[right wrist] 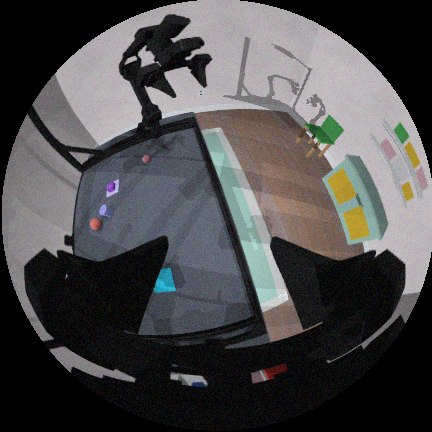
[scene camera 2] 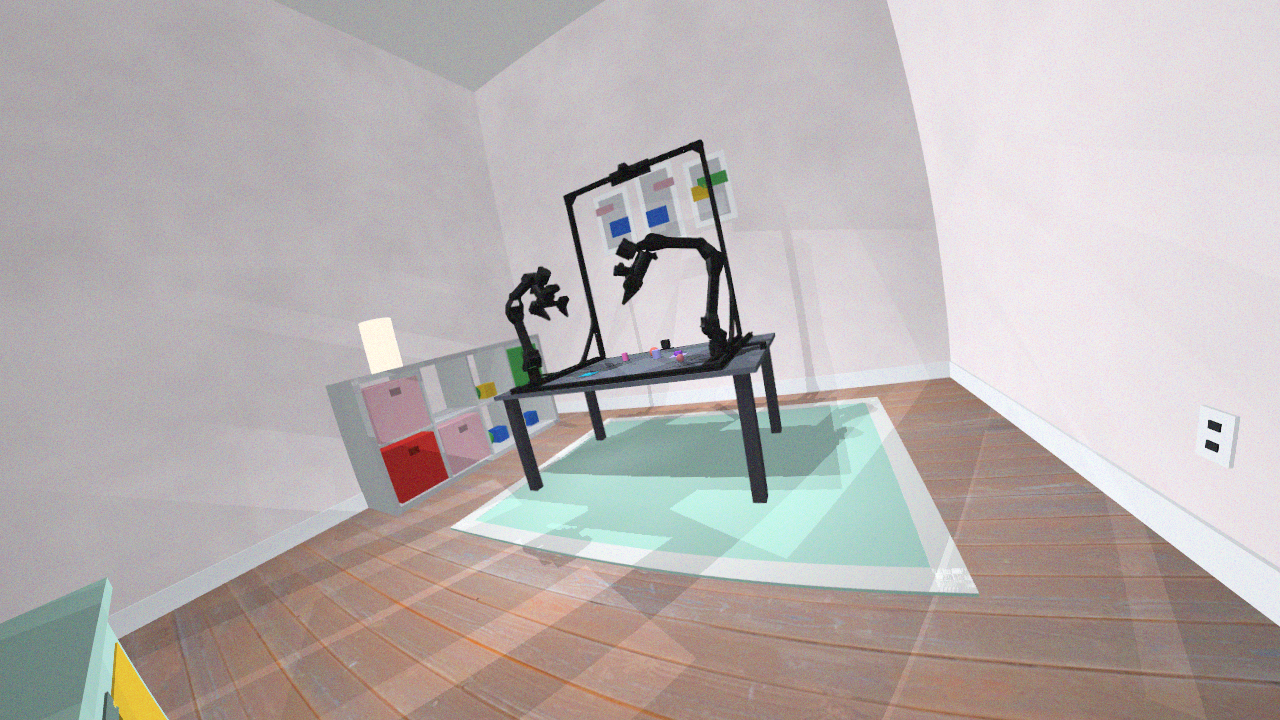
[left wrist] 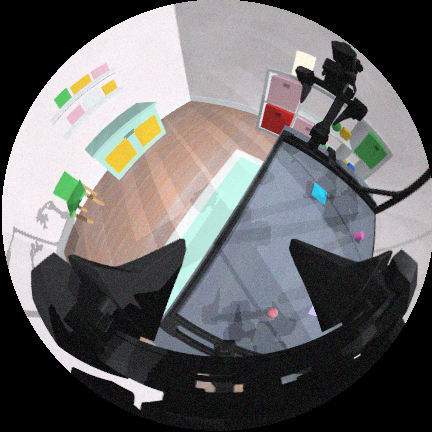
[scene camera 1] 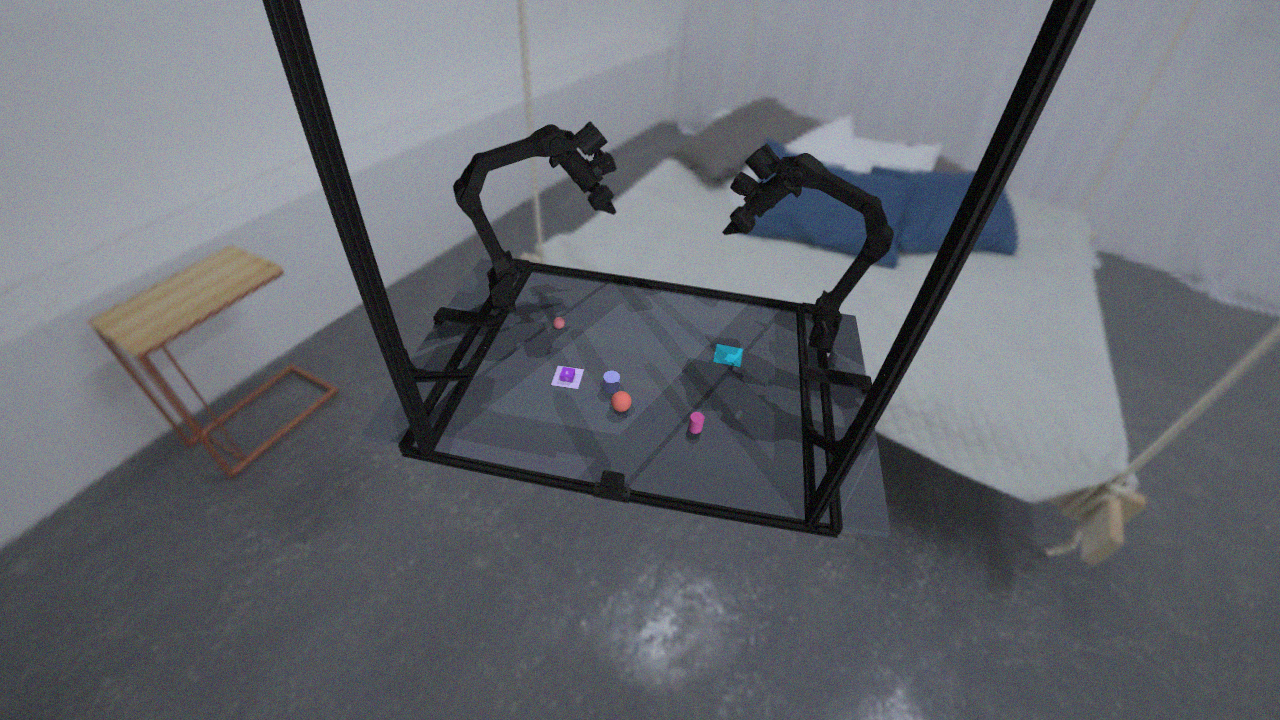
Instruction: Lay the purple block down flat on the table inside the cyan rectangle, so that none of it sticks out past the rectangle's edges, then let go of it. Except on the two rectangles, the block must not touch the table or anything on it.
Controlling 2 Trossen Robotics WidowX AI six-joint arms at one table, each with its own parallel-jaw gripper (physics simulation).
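Frame: origin at the left arm's base, x right, y back, z down, level; metres.
Where they show: left gripper, fingertip midpoint: [right wrist: 190, 90] [scene camera 2: 623, 304] [left wrist: 239, 244] [scene camera 1: 609, 205]; right gripper, fingertip midpoint: [right wrist: 220, 241] [scene camera 2: 559, 318] [left wrist: 316, 112] [scene camera 1: 729, 225]; left arm's base at its link origin: [right wrist: 156, 130] [scene camera 2: 720, 353] [left wrist: 223, 349] [scene camera 1: 502, 301]; right arm's base at its link origin: [right wrist: 214, 345] [scene camera 2: 535, 380] [left wrist: 311, 146] [scene camera 1: 821, 342].
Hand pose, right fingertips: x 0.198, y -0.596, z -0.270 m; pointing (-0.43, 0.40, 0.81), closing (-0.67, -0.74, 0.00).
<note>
Each offset is from my right fingertips to the centre of the thing. "spot": to the spot under its first point.
The purple block {dx +0.137, dy +0.491, dz +0.280 m} [scene camera 1: 567, 374] [right wrist: 111, 187] rests on a pale lavender rectangle [scene camera 1: 573, 384] [right wrist: 115, 190], left of the table's middle in scene camera 1. The block does not show in the left wrist view. The cyan rectangle {spot: dx +0.192, dy +0.051, dz +0.289 m} [scene camera 1: 728, 355] [scene camera 2: 587, 374] [left wrist: 319, 193] [right wrist: 166, 281] lies flat at the right of scene camera 1, with no block on it. My left gripper [scene camera 1: 607, 208] [scene camera 2: 626, 298] [left wrist: 239, 244] is open and empty, high above the table. My right gripper [scene camera 1: 729, 230] [scene camera 2: 556, 314] [right wrist: 220, 241] is open and empty, also high and well apart from the block.
A lavender-blue cylinder {dx +0.206, dy +0.395, dz +0.269 m} [scene camera 1: 611, 379] [right wrist: 105, 210] and an orange-red ball {dx +0.277, dy +0.395, dz +0.265 m} [scene camera 1: 621, 402] [right wrist: 95, 224] stand right of the block in scene camera 1. A magenta cylinder {dx +0.393, dy +0.246, dz +0.269 m} [scene camera 1: 696, 422] [left wrist: 359, 235] is nearer the front; a small red ball {dx -0.059, dy +0.462, dz +0.273 m} [scene camera 1: 558, 322] [left wrist: 272, 313] [right wrist: 146, 159] lies behind the block.
</note>
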